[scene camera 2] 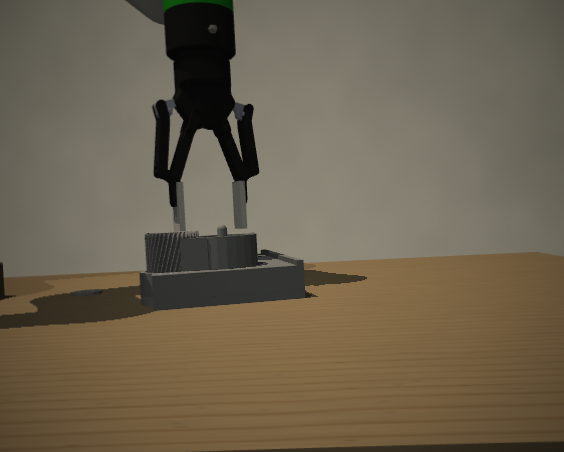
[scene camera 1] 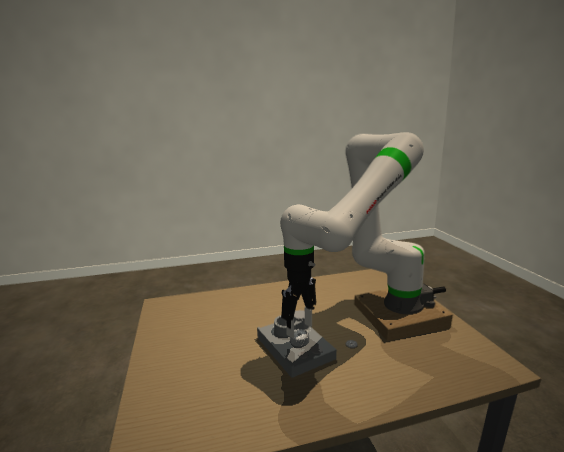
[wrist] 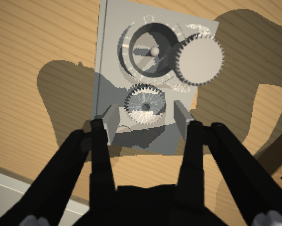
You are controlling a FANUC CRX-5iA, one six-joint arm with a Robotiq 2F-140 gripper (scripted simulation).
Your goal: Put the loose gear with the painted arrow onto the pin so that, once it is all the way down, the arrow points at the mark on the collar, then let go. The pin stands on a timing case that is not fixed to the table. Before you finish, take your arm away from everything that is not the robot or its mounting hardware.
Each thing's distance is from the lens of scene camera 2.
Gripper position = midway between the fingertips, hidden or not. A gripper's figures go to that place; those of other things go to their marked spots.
my gripper (scene camera 2: 211,230): 0.78 m
grey timing case (scene camera 2: 184,270): 0.66 m
